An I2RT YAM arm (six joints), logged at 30 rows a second.
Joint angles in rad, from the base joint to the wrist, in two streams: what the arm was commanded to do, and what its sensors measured. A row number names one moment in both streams.
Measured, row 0:
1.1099 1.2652 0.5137 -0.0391 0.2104 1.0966
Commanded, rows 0 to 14:
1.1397 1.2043 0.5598 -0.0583 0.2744 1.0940
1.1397 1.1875 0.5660 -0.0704 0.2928 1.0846
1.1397 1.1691 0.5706 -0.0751 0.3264 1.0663
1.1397 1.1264 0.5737 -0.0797 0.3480 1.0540
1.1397 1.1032 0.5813 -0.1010 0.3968 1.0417
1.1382 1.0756 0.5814 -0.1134 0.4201 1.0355
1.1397 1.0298 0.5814 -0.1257 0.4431 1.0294
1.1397 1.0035 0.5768 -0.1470 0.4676 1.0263
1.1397 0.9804 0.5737 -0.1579 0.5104 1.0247
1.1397 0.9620 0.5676 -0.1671 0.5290 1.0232
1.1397 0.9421 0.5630 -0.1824 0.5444 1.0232
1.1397 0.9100 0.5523 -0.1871 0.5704 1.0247
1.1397 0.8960 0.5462 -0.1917 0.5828 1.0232
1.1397 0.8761 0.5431 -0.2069 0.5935 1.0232
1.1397 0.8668 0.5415 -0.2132 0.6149 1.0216
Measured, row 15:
1.1385 0.9066 0.5354 -0.1646 0.4782 1.0359
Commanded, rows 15 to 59:
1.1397 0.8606 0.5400 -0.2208 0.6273 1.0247
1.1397 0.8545 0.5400 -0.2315 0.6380 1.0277
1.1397 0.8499 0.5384 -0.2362 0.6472 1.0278
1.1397 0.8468 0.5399 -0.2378 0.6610 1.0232
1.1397 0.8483 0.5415 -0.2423 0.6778 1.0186
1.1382 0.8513 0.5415 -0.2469 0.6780 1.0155
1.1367 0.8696 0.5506 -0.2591 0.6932 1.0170
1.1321 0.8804 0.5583 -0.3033 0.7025 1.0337
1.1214 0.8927 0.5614 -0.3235 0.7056 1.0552
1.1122 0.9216 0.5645 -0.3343 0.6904 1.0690
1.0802 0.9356 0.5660 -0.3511 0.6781 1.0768
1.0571 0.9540 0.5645 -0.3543 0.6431 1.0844
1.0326 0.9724 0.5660 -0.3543 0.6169 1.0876
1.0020 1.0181 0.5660 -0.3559 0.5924 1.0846
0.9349 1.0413 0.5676 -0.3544 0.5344 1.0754
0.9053 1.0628 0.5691 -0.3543 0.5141 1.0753
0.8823 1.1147 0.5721 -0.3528 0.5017 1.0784
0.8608 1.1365 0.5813 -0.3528 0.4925 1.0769
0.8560 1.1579 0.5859 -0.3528 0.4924 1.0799
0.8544 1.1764 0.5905 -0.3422 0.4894 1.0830
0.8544 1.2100 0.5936 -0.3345 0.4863 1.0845
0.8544 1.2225 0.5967 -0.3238 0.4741 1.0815
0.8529 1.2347 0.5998 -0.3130 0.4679 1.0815
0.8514 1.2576 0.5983 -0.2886 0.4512 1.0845
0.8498 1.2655 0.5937 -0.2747 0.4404 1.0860
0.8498 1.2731 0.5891 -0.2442 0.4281 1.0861
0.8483 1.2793 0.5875 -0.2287 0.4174 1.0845
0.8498 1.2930 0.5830 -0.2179 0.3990 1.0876
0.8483 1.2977 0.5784 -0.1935 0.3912 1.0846
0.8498 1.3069 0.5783 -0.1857 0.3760 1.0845
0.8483 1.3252 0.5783 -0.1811 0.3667 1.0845
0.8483 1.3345 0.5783 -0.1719 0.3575 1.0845
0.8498 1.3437 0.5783 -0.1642 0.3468 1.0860
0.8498 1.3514 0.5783 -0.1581 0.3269 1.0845
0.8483 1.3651 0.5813 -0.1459 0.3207 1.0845
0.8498 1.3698 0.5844 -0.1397 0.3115 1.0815
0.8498 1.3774 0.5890 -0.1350 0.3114 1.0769
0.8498 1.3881 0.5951 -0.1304 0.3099 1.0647
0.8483 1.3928 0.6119 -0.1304 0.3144 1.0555
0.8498 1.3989 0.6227 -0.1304 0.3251 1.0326
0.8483 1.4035 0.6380 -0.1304 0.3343 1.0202
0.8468 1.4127 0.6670 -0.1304 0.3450 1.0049
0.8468 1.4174 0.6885 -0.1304 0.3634 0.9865
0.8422 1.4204 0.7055 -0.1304 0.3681 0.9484
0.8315 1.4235 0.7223 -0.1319 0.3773 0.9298
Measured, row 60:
0.8436 1.4155 0.6456 -0.1905 0.3779 1.0073
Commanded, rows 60 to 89:
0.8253 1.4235 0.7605 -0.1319 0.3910 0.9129
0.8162 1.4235 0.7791 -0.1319 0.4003 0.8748
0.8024 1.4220 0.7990 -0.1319 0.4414 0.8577
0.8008 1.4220 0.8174 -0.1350 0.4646 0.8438
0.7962 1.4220 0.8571 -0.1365 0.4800 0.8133
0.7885 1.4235 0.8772 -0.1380 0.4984 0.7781
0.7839 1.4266 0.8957 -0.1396 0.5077 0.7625
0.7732 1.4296 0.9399 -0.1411 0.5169 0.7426
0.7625 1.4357 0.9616 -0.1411 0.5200 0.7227
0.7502 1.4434 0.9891 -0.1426 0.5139 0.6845
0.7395 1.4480 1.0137 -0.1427 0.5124 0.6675
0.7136 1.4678 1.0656 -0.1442 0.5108 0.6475
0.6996 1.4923 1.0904 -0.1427 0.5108 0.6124
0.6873 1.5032 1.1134 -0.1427 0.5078 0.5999
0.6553 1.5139 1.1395 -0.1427 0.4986 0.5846
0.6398 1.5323 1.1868 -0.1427 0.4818 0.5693
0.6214 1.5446 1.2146 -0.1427 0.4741 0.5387
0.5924 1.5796 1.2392 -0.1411 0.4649 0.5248
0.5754 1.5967 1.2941 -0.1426 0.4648 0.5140
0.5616 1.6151 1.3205 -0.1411 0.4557 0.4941
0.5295 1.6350 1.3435 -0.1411 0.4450 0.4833
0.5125 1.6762 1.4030 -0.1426 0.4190 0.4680
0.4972 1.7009 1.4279 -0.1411 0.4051 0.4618
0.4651 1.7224 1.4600 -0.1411 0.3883 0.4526
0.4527 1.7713 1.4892 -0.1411 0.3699 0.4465
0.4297 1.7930 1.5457 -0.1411 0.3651 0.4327
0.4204 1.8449 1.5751 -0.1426 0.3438 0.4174
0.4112 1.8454 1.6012 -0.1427 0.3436 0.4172
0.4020 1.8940 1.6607 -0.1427 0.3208 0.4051
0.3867 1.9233 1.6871 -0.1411 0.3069 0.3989
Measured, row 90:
0.4248 1.8496 1.5620 -0.1898 0.3691 0.4629
